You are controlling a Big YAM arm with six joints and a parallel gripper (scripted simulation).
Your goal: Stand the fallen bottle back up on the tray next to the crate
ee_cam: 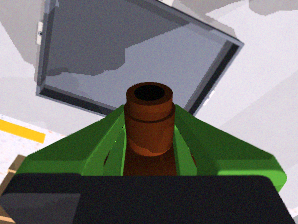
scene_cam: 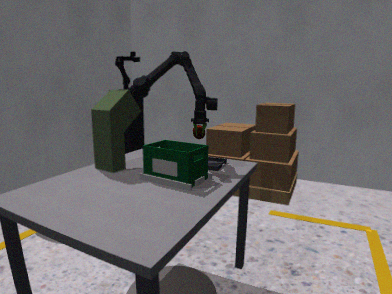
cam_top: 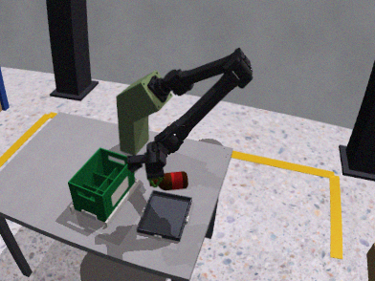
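Right now my hand is 2 cm past the brown bottle and 5 cm to the right of it. From my hand the other things lie so: green crate 2 cm behind, 26 cm to the right, 11 cm below; then dark tray 5 cm to the left, 18 cm below.
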